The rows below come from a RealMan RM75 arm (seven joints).
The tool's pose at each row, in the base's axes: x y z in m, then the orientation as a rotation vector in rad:
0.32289 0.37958 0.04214 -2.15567 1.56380 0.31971
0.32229 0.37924 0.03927 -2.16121 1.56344 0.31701
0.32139 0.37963 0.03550 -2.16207 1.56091 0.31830
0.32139 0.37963 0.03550 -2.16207 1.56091 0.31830
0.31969 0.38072 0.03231 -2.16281 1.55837 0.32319
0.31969 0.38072 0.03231 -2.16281 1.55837 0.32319
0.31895 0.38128 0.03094 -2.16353 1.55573 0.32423
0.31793 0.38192 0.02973 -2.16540 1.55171 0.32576
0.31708 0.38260 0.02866 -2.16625 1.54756 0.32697
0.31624 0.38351 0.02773 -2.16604 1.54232 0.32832
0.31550 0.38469 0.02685 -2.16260 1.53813 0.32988
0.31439 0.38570 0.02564 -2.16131 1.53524 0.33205
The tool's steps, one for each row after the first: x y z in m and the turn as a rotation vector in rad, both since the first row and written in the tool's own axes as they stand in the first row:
0.00135 0.00129 0.00228 -0.00247 0.00385 -0.00254
0.00239 0.00289 0.00568 -0.00293 0.00247 -0.00418
0.00239 0.00289 0.00568 -0.00293 0.00247 -0.00418
0.00232 0.00493 0.00886 -0.00508 -0.00081 -0.00515
0.00232 0.00493 0.00886 -0.00508 -0.00081 -0.00515
0.00221 0.00580 0.01026 -0.00530 -0.00218 -0.00686
0.00188 0.00687 0.01155 -0.00615 -0.00386 -0.00972
0.00150 0.00774 0.01275 -0.00610 -0.00593 -0.01239
0.00087 0.00851 0.01394 -0.00504 -0.00906 -0.01537
0.00003 0.00910 0.01522 -0.00212 -0.01337 -0.01659
-0.00064 0.01017 0.01668 -0.00142 -0.01639 -0.01760

